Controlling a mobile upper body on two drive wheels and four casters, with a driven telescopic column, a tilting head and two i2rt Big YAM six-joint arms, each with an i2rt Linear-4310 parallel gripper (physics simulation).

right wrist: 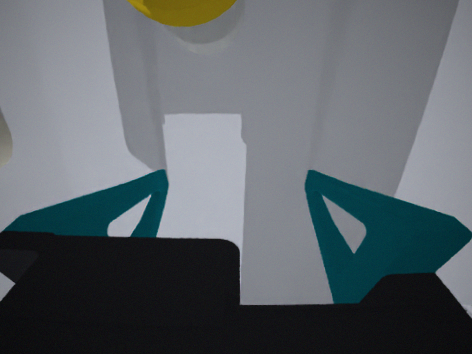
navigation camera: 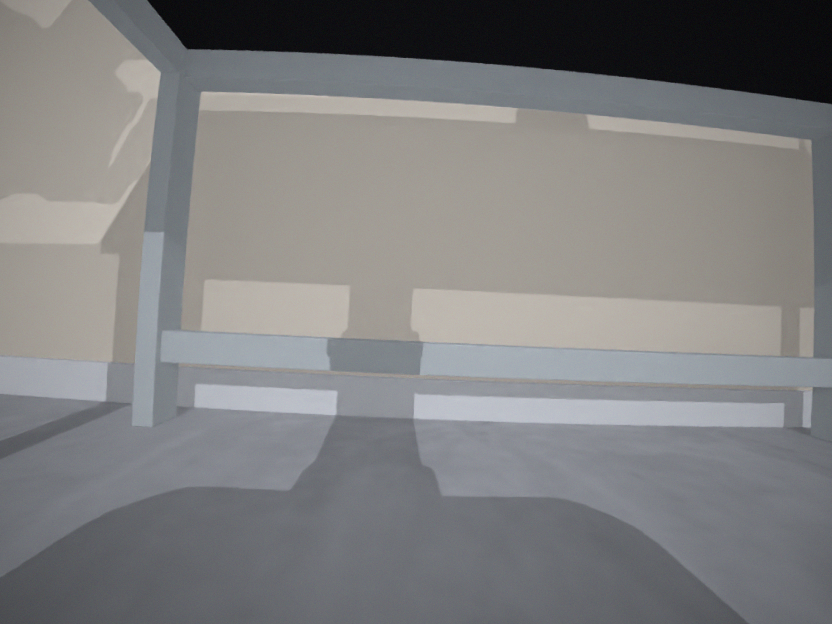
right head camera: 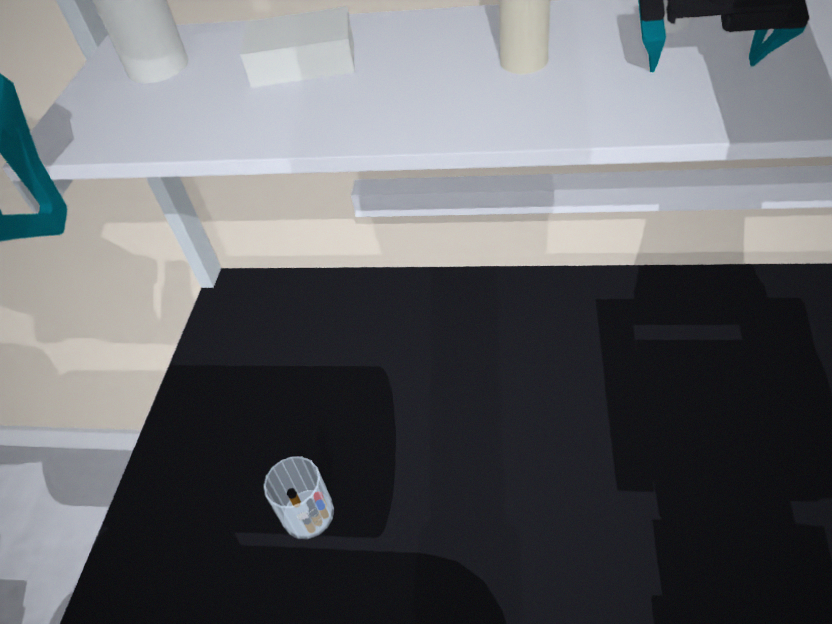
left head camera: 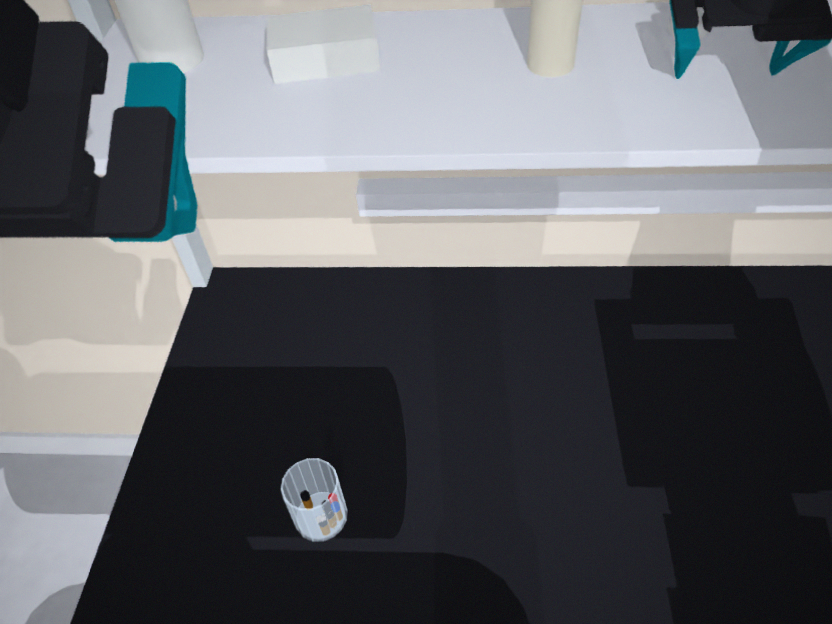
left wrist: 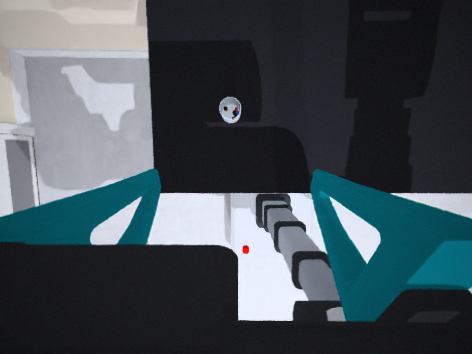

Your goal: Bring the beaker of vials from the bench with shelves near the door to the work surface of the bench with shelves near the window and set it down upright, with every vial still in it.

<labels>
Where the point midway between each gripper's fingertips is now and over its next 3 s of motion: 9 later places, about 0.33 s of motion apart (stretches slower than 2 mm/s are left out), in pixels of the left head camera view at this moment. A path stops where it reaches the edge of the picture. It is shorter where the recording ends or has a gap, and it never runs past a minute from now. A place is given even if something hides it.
The left gripper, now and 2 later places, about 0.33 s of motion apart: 91, 218; 97, 215; 219, 54
The right gripper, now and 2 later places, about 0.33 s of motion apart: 723, 72; 724, 72; 741, 38
</labels>
